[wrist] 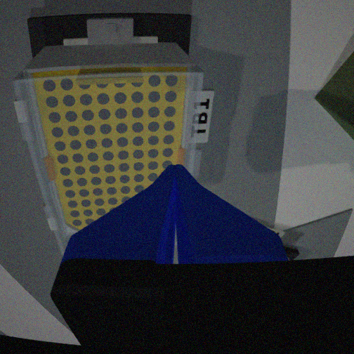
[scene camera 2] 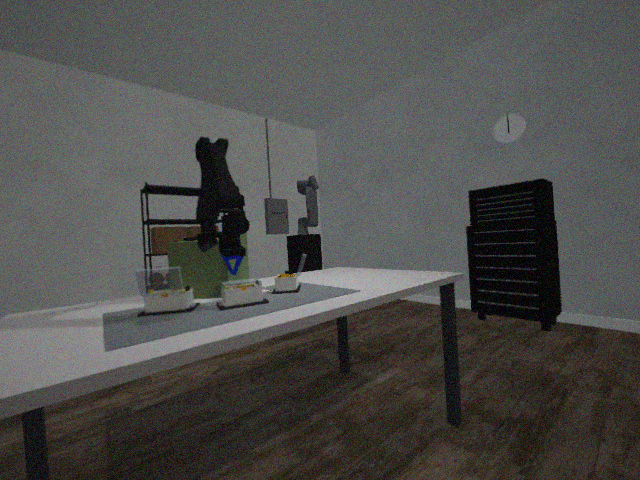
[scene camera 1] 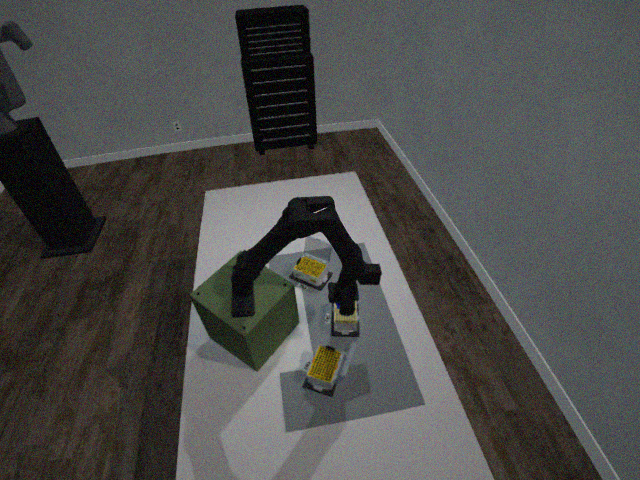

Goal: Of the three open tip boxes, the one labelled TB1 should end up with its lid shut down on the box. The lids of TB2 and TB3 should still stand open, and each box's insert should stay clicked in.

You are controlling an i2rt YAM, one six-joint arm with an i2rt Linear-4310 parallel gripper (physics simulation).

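Where they show: gripper, fingertip midpoint: [scene camera 2: 233, 274] [scene camera 1: 338, 307]; arm's base at its link origin: [scene camera 1: 243, 290].
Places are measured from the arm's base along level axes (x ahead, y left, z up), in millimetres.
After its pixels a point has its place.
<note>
The box TB1 [scene camera 1: 345, 327] {x 333, y -65, z -209 mm} [scene camera 2: 241, 295] {x 384, y -23, z -206 mm}, the middle one, has its clear lid [wrist: 195, 80] lying down over the yellow insert [wrist: 102, 112]. Whether the lid is fully latched I cannot tell. The insert looks level. My gripper [scene camera 1: 339, 307] {x 314, y -19, z -143 mm} [scene camera 2: 234, 271] {x 314, y -19, z -143 mm} [wrist: 175, 176] is shut and empty, its blue tips a little above TB1's lid. TB2 [scene camera 1: 324, 364] [scene camera 2: 168, 301] is nearest in scene camera 1, its clear lid [scene camera 2: 164, 276] {x 314, y -230, z -122 mm} upright. TB3 [scene camera 1: 310, 270] [scene camera 2: 285, 282] is farthest, its lid [scene camera 2: 302, 262] {x 338, y 256, z -126 mm} standing open. Both their yellow inserts look seated.
A large green block [scene camera 1: 248, 304] {x 18, y -63, z 3 mm} [scene camera 2: 193, 263] {x 75, y -90, z -103 mm} stands beside the boxes, under the arm's base. The boxes stand on a grey mat [scene camera 1: 398, 382] {x 468, y -291, z -242 mm} [scene camera 2: 129, 333] {x 430, y -331, z -242 mm} on the white table [scene camera 1: 232, 217] {x -108, y 718, z -245 mm} [scene camera 2: 413, 276] {x 475, y 813, z -245 mm}. A black drawer cabinet [scene camera 1: 279, 82] [scene camera 2: 511, 248] stands beyond the table.
</note>
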